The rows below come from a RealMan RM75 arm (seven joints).
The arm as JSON. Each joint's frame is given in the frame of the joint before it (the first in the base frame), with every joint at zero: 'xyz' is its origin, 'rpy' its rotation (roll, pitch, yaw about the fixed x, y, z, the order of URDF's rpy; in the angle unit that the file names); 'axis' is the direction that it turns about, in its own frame. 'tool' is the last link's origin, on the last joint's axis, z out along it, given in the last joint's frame.
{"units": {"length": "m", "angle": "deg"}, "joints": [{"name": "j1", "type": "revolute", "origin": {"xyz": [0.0, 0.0, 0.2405], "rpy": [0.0, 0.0, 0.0]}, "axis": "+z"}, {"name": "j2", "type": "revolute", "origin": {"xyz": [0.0, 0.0, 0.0], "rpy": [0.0, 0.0, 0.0]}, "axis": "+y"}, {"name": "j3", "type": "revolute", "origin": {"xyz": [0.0, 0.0, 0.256], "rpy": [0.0, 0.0, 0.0]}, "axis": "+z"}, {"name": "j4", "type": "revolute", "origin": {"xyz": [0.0, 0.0, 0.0], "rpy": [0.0, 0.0, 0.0]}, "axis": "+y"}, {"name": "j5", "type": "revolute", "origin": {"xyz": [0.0, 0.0, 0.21], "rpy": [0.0, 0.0, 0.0]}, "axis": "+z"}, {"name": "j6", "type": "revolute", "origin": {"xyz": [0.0, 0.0, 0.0], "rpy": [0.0, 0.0, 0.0]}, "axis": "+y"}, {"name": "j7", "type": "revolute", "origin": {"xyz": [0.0, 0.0, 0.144], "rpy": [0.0, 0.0, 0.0]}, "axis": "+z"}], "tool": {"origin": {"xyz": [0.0, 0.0, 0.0], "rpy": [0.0, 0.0, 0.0]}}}
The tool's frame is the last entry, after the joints.
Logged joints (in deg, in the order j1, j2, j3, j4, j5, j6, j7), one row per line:
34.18, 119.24, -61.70, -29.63, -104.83, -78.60, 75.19
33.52, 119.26, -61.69, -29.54, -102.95, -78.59, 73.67
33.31, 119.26, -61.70, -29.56, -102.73, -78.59, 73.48
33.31, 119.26, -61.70, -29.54, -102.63, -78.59, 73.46
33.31, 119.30, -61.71, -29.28, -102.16, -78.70, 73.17
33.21, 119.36, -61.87, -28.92, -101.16, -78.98, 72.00
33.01, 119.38, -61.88, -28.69, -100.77, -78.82, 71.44
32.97, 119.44, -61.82, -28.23, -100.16, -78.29, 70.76
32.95, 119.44, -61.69, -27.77, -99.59, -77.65, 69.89
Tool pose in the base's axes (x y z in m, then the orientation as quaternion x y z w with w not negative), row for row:
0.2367, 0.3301, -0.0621, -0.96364, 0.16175, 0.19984, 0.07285
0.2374, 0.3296, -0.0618, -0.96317, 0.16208, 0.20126, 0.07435
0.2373, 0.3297, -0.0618, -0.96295, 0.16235, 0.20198, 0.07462
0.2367, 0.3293, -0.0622, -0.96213, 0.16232, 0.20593, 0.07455
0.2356, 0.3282, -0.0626, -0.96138, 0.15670, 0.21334, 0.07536
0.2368, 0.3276, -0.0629, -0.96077, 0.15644, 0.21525, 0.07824
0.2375, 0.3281, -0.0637, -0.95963, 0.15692, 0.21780, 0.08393
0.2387, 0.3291, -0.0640, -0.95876, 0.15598, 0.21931, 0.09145
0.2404, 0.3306, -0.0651, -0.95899, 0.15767, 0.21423, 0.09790
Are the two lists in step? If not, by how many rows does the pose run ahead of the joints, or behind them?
The pose runs 1 row ahead of the joints: the pose in row i belongs to the joints in row i + 1.
